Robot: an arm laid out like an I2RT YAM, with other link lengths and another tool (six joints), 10 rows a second.
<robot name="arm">
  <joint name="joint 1" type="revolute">
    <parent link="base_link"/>
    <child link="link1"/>
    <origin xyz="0 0 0.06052" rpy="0 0 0"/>
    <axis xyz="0 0 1"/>
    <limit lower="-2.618" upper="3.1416"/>
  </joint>
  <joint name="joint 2" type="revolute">
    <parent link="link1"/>
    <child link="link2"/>
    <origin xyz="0.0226 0.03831 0.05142" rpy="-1.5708 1.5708 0"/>
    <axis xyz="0 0 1"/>
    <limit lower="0" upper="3.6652"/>
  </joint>
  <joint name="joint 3" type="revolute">
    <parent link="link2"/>
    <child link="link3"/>
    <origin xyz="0 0.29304 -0.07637" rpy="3.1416 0 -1.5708"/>
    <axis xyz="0 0 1"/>
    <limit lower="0" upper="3.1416"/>
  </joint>
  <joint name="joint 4" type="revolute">
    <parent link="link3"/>
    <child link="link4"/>
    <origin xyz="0.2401 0.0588 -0.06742" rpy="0 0 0"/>
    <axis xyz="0 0 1"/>
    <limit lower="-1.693" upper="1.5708"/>
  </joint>
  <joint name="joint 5" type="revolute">
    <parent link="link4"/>
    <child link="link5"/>
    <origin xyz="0.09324 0.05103 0.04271" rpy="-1.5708 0 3.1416"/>
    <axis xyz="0 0 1"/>
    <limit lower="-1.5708" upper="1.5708"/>
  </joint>
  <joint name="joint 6" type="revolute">
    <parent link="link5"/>
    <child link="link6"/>
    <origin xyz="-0.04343 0 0.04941" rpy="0 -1.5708 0"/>
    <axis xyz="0 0 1"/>
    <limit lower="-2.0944" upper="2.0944"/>
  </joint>
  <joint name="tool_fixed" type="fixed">
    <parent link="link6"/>
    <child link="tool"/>
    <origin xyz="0.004 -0.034 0.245" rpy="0 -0.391 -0.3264"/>
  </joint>
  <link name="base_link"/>
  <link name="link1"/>
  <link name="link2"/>
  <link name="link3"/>
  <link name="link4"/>
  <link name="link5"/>
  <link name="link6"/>
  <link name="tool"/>
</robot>
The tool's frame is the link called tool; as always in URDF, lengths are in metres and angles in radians.
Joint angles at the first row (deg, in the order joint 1, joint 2, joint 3, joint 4, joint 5, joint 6):
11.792, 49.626, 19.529, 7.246, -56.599, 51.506
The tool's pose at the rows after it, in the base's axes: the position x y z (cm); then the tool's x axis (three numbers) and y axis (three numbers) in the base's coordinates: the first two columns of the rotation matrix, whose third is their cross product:
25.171 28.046 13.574 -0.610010 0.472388 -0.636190 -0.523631 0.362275 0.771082
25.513 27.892 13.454 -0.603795 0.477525 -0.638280 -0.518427 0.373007 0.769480
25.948 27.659 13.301 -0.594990 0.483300 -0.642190 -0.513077 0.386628 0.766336
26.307 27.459 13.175 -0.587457 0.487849 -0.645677 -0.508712 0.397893 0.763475
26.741 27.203 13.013 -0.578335 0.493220 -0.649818 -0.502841 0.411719 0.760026
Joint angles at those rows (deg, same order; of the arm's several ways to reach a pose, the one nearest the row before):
13.475, 49.668, 19.530, 7.528, -55.440, 51.965
13.562, 49.670, 19.528, 7.574, -54.544, 52.118
13.563, 49.669, 19.530, 7.573, -53.516, 52.140
13.564, 49.669, 19.529, 7.574, -52.663, 52.141
13.560, 49.671, 19.530, 7.551, -51.617, 52.139

